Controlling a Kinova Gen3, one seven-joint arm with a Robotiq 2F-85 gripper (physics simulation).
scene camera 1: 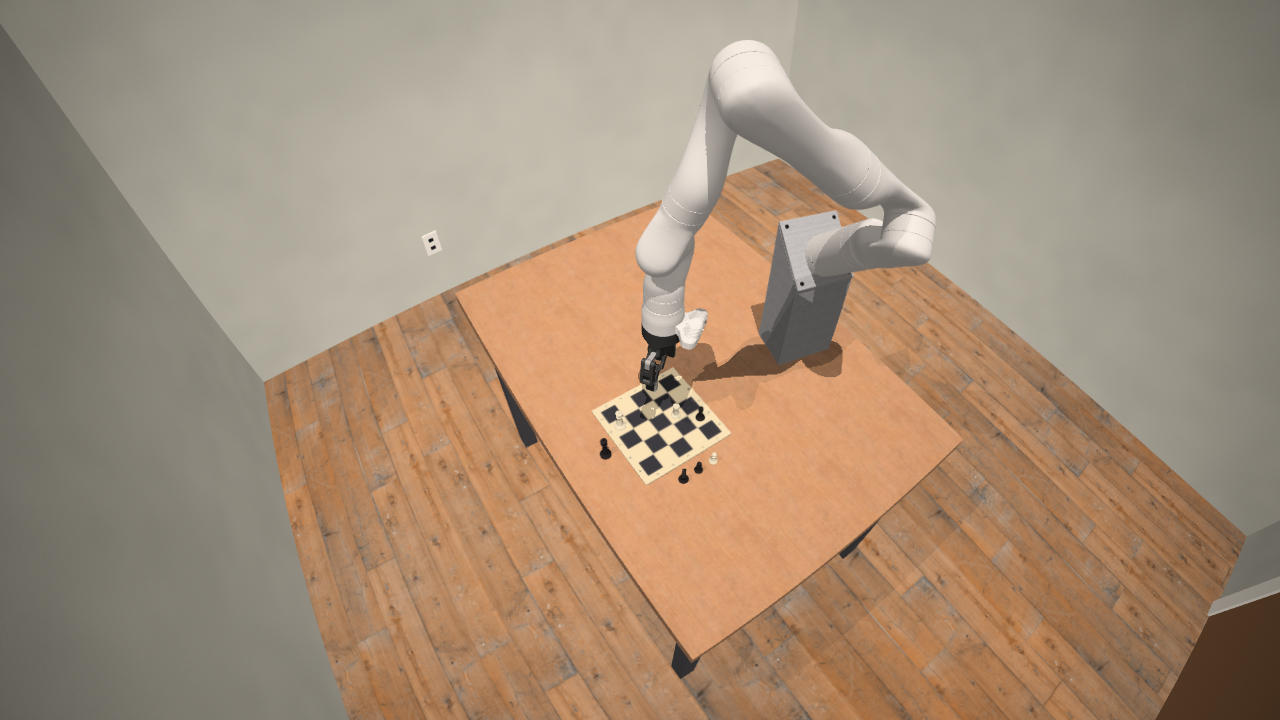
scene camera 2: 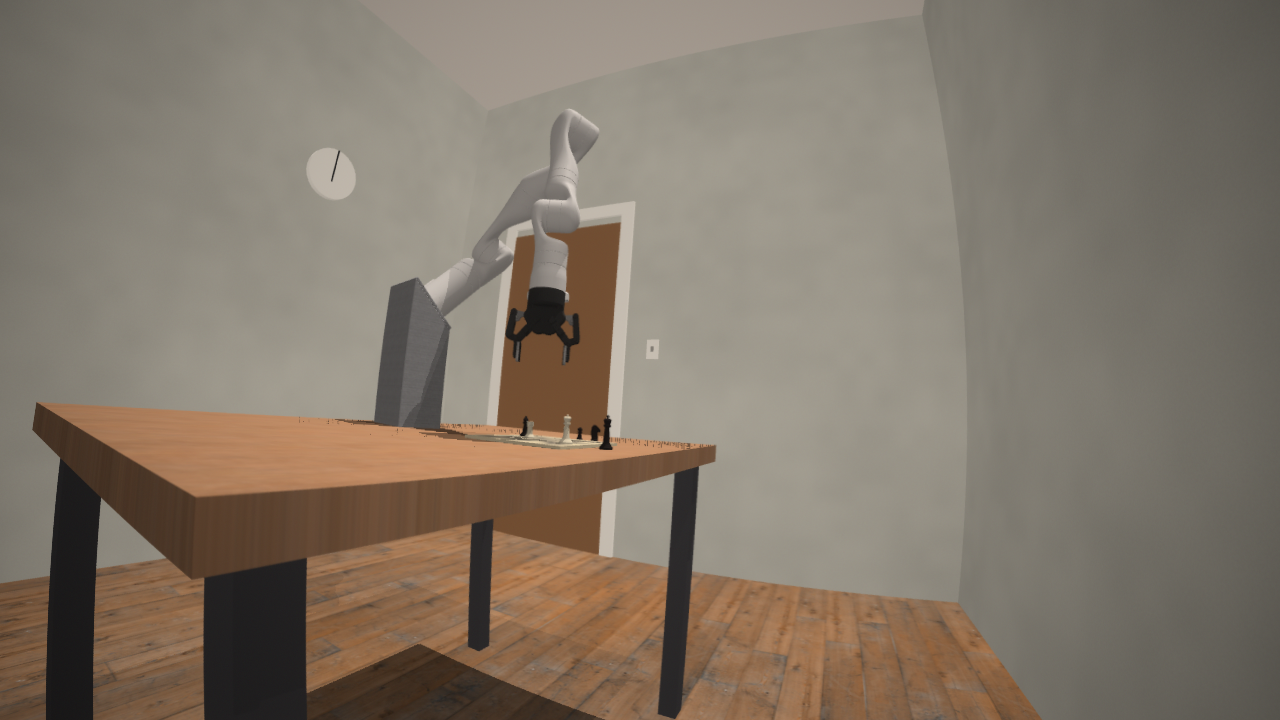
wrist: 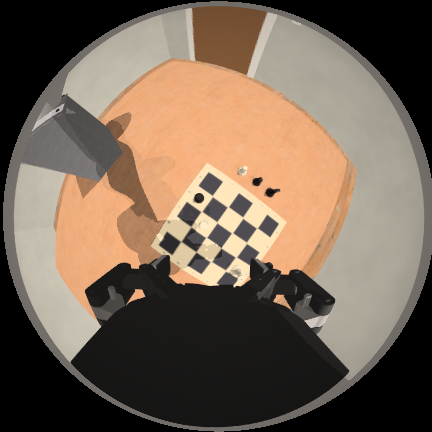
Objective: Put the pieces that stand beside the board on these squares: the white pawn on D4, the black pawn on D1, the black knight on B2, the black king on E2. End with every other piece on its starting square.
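Frame: origin at the arm's base, x ahead, y left, z up, level; centimetres.
Seen in the pictures: gripper, fingertip midpoint: (scene camera 1: 660, 371) (scene camera 2: 540, 363) (wrist: 209, 266); arm's base, link origin: (scene camera 1: 823, 255) (scene camera 2: 422, 311).
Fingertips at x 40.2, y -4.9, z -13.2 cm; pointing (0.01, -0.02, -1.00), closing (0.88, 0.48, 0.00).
Offsets run from my fingertips to a thing's top centre.
My gripper (scene camera 1: 650, 385) (scene camera 2: 541, 353) (wrist: 209, 266) is open and empty, pointing down high above the chessboard @(dx +1.2, dy +1.5, dz -15.1 cm) (scene camera 1: 665, 455) (wrist: 255, 215). The white pawn @(dx -1.7, dy +15.7, dz -12.5 cm) (scene camera 1: 713, 457) (wrist: 242, 170), black pawn @(dx +2.1, dy +15.4, dz -12.5 cm) (scene camera 1: 698, 467) (scene camera 2: 579, 433) (wrist: 257, 181) and black knight @(dx +6.0, dy +15.3, dz -11.7 cm) (scene camera 1: 682, 476) (scene camera 2: 594, 432) (wrist: 271, 192) stand in a row beside one board edge. The black king @(dx +15.1, dy +0.6, dz -9.3 cm) (scene camera 1: 605, 448) (scene camera 2: 606, 432) stands alone beside another edge, near the table's edge; in the wrist view I cannot tell it from the dark finger. Square labels are too small to read.
On the board stand a tall white piece @(dx +8.6, dy -3.1, dz -9.8 cm) (scene camera 1: 619, 418) (scene camera 2: 566, 428) (wrist: 236, 271), a smaller white piece @(dx -2.6, dy +2.1, dz -11.8 cm) (scene camera 1: 676, 409) (wrist: 203, 225) and a black piece @(dx -6.3, dy +5.9, dz -10.7 cm) (scene camera 1: 700, 413) (scene camera 2: 525, 425) (wrist: 199, 198). The arm's grey pedestal (scene camera 1: 805, 313) (scene camera 2: 407, 358) (wrist: 80, 142) stands at the table. The arm's shadow crosses part of the board.
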